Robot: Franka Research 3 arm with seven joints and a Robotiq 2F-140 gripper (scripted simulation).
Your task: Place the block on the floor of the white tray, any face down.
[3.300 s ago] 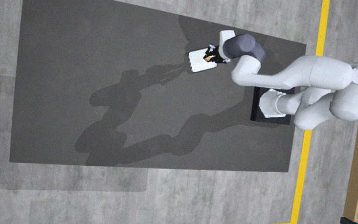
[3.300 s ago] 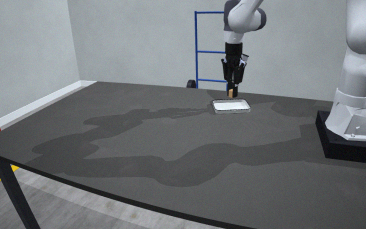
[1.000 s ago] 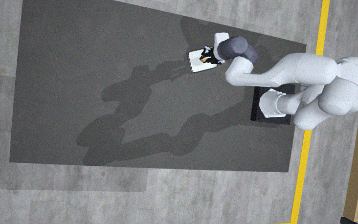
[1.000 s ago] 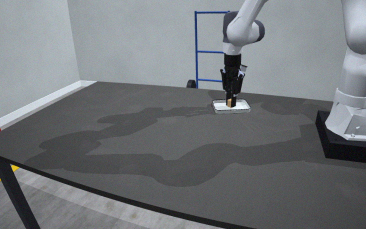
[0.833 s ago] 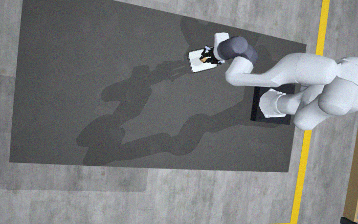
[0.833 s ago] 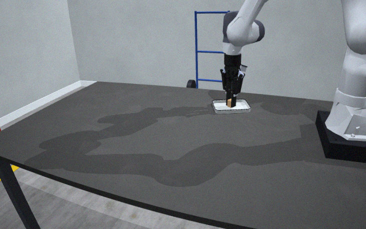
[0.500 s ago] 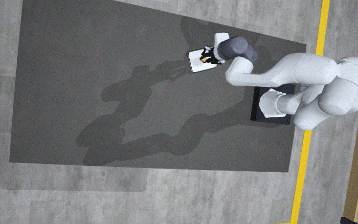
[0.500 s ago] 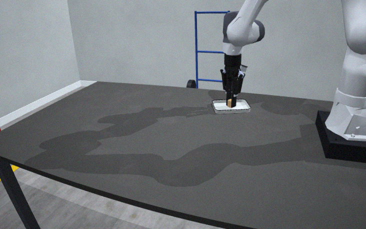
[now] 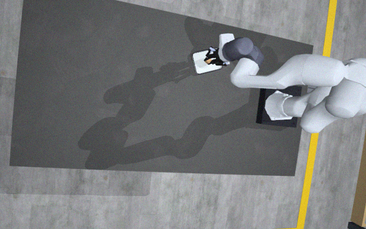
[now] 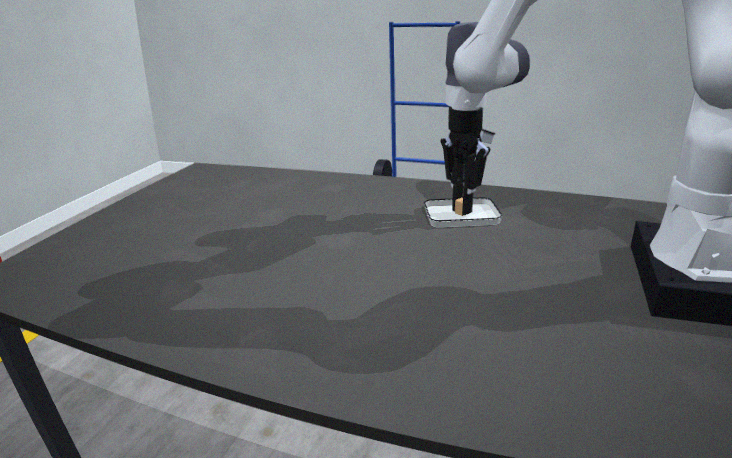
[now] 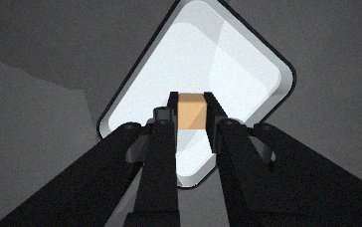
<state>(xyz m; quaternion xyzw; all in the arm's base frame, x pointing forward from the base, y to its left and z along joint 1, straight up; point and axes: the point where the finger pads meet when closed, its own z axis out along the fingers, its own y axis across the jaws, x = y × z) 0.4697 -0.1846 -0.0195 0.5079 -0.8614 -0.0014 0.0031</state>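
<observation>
My hand is 20 mm above the tan block. From my hand the other things lie so: white tray (30 mm below).
</observation>
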